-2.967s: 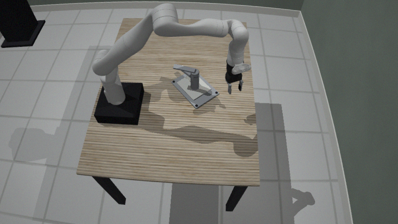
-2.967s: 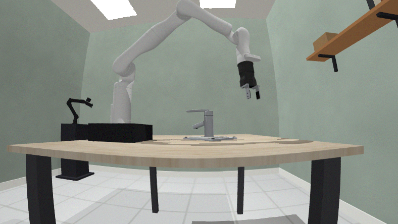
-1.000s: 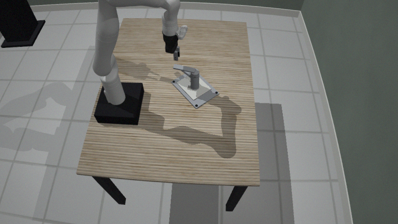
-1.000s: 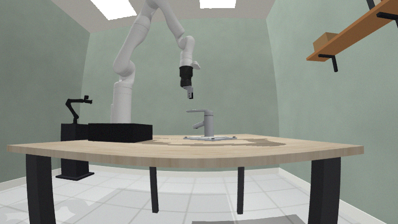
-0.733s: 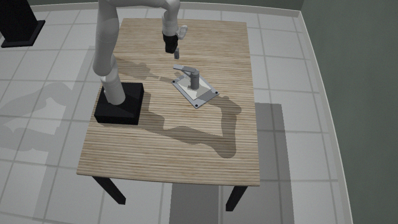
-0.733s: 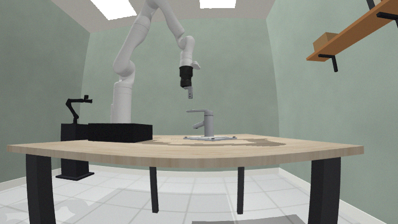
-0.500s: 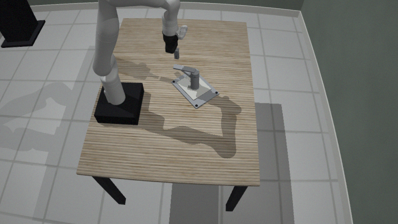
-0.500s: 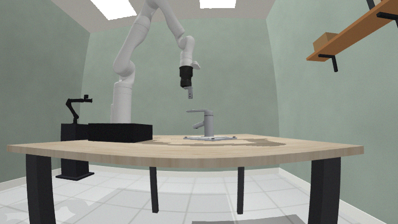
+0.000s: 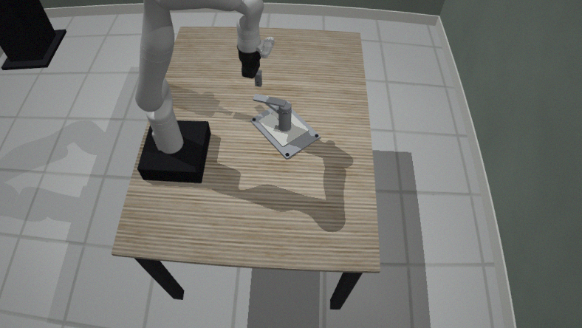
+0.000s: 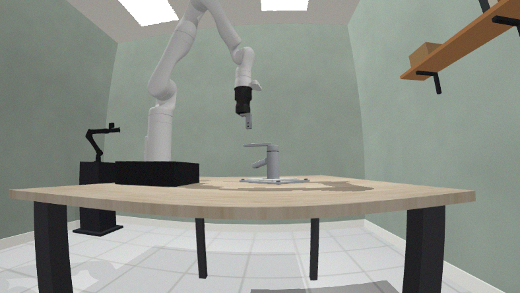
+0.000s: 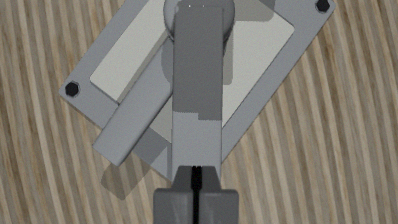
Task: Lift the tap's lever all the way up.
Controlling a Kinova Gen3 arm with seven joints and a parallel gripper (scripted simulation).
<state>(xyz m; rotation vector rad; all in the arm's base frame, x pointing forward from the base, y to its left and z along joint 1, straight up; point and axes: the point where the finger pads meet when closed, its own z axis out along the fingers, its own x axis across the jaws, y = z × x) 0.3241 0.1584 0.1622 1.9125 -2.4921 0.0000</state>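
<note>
My gripper is now 40 mm short of the lever, 10 mm to the left of it and 90 mm above it. Round my hand: plate: 100 mm ahead, 30 mm to the right, 230 mm below; then grey tap: 70 mm ahead, 130 mm below.
</note>
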